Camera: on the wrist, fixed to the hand. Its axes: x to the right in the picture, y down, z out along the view.
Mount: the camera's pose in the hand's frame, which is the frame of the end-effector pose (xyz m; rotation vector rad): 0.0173 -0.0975 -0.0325 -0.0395 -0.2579 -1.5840
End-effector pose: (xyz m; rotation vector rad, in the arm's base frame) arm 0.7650 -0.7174 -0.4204 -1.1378 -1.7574 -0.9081
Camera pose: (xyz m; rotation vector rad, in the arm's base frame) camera 0.6779 -0.7723 -0.4045 -0.4027 2.5783 1.5384
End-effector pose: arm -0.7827 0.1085 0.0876 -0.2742 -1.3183 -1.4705
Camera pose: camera -0.8525 0.0526 0.0341 -0.6765 1.5107 2.3614
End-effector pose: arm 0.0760 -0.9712 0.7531 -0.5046 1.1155 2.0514
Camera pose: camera 0.1384 -0.9568 0.6709 -0.7509 0.2212 0.6789
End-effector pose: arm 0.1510 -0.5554 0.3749 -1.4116 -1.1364 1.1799
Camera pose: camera 0.1771 -0.5290 0.4723 -0.0551 -1.8370 0.1370
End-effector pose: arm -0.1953 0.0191 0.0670 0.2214 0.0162 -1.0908
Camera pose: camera -0.2700 -0.0331 0.0165 -0.0201 -0.0249 -2.6869
